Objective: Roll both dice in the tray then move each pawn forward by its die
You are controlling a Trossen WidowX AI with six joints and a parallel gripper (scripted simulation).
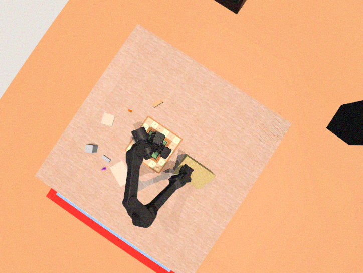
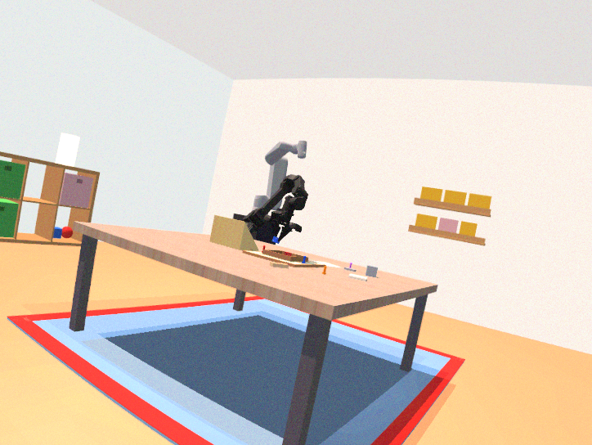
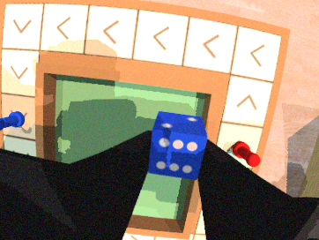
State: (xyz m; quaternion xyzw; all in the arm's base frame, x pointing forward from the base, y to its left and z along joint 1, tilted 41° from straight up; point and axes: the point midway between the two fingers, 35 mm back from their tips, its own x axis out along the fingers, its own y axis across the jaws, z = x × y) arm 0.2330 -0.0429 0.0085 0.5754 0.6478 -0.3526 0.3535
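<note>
Right now my gripper tip is 7 cm past the red pawn, 6 cm above it and 2 cm to the right of it. Round my gripper tip: green tray 8 cm below, 4 cm to the left, 4 cm ahead; then tan block 20 cm to the right, 18 cm ahead, 8 cm below; then blue pawn 15 cm ahead, 6 cm below, 3 cm to the left.
</note>
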